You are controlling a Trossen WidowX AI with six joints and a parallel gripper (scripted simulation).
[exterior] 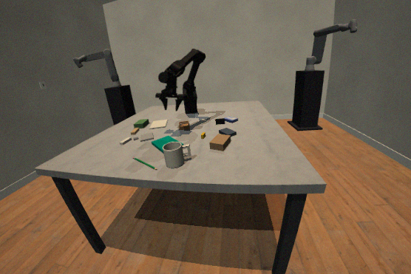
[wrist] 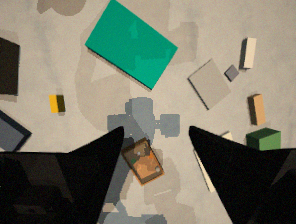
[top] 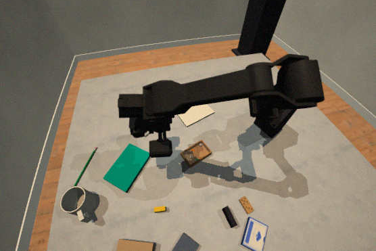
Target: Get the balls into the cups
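Right now my hand is 19 cm above the wooden puzzle, 13 cm past it and 3 cm to the right of it. Round my hand: yellow block: 18 cm to the left, 18 cm below, 6 cm ahead; then grey plate: 19 cm below, 18 cm to the right, 3 cm ahead; then teal book: 18 cm below, 15 cm ahead, 1 cm to the right.
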